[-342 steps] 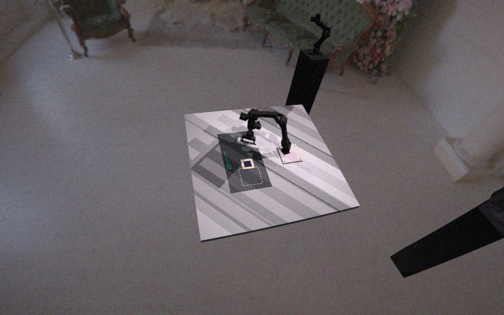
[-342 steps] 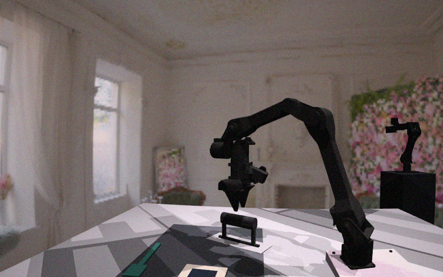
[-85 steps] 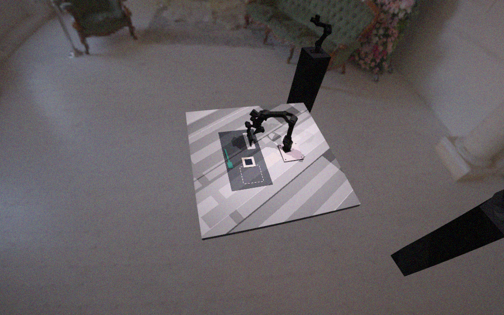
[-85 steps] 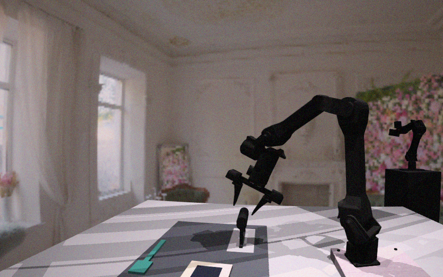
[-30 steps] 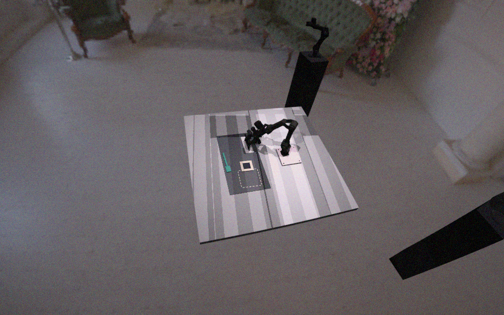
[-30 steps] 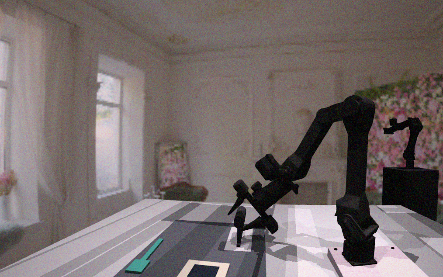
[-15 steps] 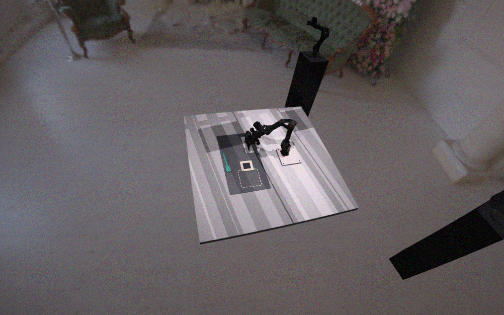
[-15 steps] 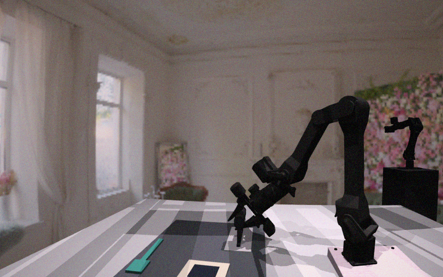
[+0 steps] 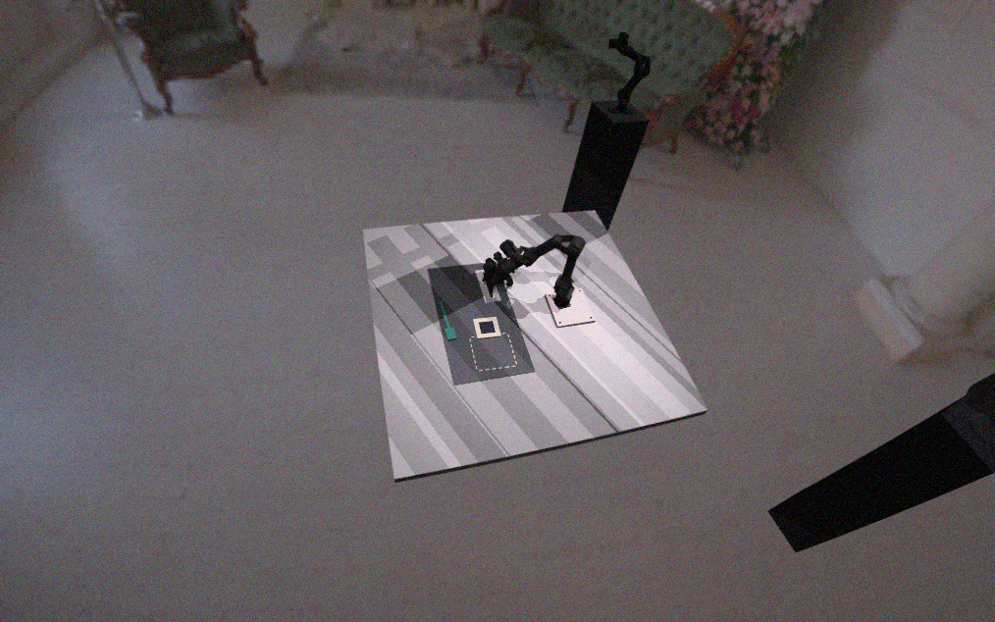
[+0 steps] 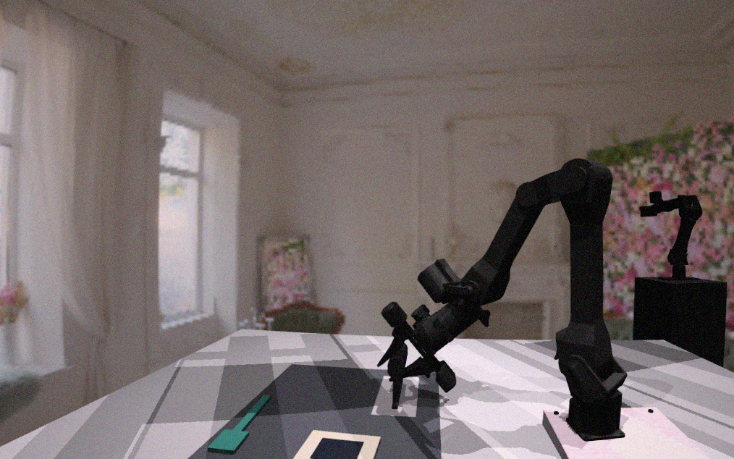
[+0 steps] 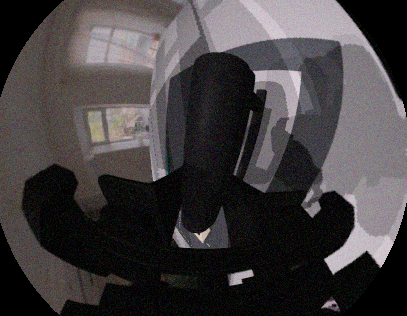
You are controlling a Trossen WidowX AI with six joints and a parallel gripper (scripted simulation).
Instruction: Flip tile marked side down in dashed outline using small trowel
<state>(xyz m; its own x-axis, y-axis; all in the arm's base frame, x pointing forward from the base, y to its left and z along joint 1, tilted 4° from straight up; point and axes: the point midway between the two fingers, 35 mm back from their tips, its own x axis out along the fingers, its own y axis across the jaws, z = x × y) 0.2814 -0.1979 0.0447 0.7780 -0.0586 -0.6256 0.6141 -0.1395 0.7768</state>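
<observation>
The dark mat is 9 cm ahead of my gripper tip, 14 cm to the left of it and 7 cm below it. Round my gripper tip: trowel 3 cm behind, 1 cm below; then teal flat tool 23 cm ahead, 14 cm to the left, 4 cm below; then tile 7 cm ahead, 21 cm to the left, 4 cm below.
</observation>
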